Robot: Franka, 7 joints.
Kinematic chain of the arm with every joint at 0, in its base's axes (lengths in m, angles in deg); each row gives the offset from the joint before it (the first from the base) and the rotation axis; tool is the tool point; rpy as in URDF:
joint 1: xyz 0 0 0.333 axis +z
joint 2: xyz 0 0 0 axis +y
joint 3: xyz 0 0 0.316 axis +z
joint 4: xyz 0.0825 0 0 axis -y
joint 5: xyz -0.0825 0 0.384 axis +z
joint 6: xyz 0 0 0 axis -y
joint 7: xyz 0.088 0 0 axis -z
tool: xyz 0 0 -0.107 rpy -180 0 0
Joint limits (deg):
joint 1: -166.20..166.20
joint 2: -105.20..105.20
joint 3: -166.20..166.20
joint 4: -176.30..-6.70
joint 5: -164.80..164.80
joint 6: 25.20..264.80
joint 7: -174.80..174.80
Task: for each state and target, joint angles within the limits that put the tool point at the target. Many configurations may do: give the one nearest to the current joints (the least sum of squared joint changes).
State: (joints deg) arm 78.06 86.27 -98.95 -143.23 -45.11 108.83 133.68
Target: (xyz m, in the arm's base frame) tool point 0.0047 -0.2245 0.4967
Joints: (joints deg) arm 51.69 84.87 -124.97 -166.86 -48.51 102.21 133.68
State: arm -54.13 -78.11 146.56 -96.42 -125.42 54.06 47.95
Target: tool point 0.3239 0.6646 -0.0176
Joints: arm -91.68 -97.03 140.25 -56.71 -139.32 95.28 47.95
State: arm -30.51 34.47 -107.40 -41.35 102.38 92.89 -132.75
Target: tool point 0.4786 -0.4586 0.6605
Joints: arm -11.03 50.64 -95.85 -51.38 92.05 60.41 -132.75
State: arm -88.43 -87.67 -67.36 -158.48 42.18 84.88 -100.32
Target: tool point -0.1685 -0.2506 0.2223
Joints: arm -57.21 -76.17 -113.93 -158.42 32.92 108.16 -100.32
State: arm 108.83 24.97 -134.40 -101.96 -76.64 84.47 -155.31
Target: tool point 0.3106 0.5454 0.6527
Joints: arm 124.83 53.96 -91.17 -87.12 -79.45 100.37 -155.31
